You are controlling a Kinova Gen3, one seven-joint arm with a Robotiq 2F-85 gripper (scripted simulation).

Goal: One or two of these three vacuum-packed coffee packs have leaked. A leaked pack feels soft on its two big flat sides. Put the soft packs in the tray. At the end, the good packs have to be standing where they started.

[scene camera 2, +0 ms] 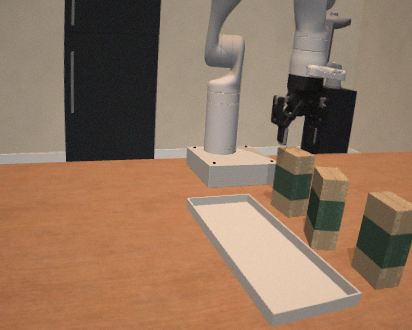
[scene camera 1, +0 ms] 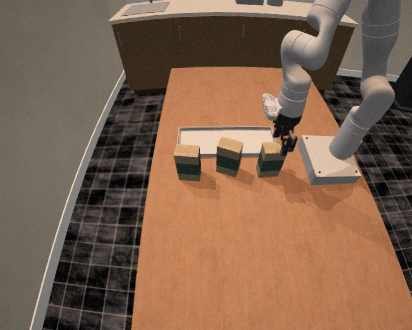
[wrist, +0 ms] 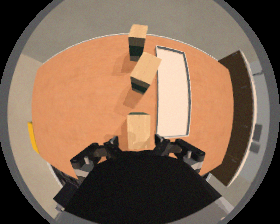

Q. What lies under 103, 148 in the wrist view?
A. My gripper.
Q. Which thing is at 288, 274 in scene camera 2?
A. A white tray.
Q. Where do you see a white tray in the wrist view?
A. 174, 113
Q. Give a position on a white tray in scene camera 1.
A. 207, 138
